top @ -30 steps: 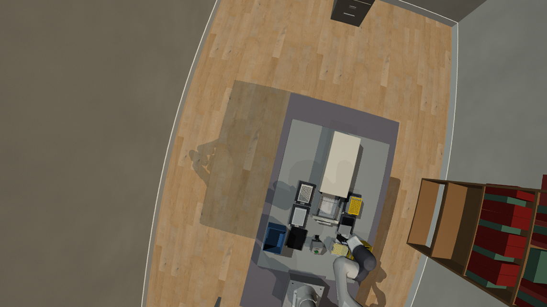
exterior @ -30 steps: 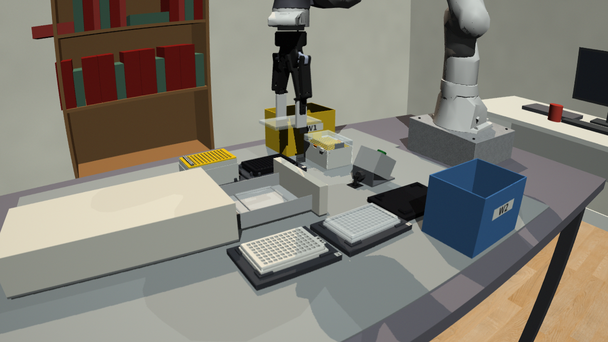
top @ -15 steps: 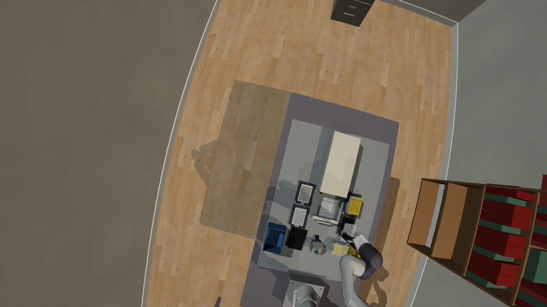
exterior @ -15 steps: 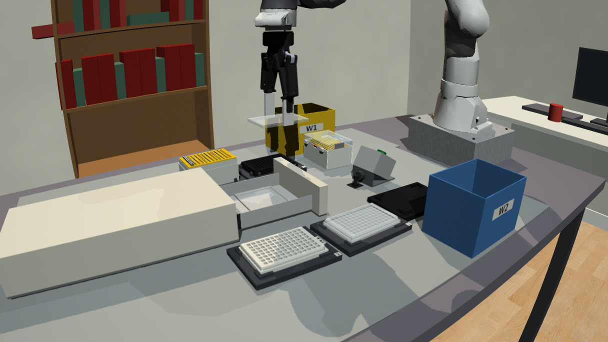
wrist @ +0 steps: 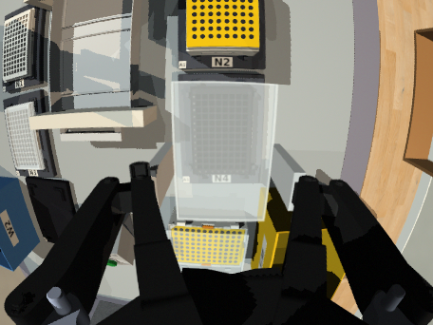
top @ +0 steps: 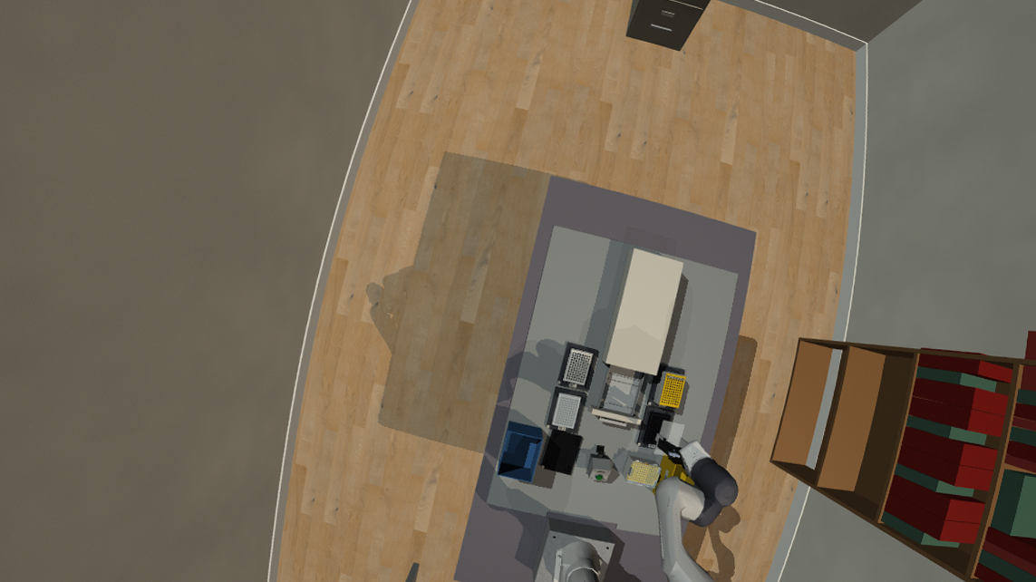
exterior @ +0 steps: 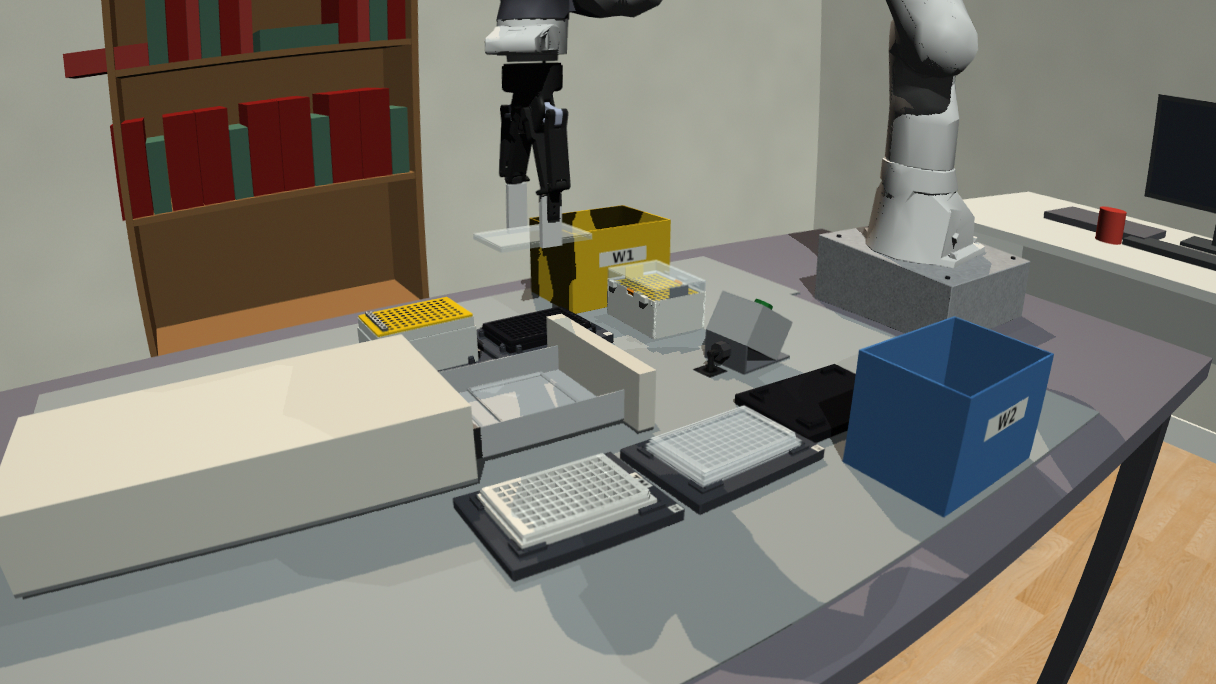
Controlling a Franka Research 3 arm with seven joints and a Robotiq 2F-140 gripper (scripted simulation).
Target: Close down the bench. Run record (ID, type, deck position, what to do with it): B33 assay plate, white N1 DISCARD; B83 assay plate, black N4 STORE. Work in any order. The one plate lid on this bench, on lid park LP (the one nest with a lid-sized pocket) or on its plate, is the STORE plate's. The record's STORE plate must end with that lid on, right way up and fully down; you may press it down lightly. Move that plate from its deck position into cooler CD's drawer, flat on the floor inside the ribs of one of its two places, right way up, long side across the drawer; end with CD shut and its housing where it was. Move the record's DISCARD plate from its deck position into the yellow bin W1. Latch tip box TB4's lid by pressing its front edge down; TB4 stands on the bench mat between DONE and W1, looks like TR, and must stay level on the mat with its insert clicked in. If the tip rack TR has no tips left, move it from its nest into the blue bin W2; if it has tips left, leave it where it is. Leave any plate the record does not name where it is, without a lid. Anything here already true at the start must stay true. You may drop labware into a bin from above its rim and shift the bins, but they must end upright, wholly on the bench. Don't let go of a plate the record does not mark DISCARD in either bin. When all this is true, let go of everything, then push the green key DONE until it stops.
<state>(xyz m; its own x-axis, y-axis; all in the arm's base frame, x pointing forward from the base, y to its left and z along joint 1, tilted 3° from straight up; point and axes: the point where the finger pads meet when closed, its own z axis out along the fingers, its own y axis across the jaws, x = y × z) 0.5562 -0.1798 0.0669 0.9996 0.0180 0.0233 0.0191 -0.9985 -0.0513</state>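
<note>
My gripper is now 15 cm above the black plate. Also, from my hand: clear plate lid: 2 cm below; tip rack TR: 16 cm ahead, 11 cm below; nest N4: 16 cm below.
</note>
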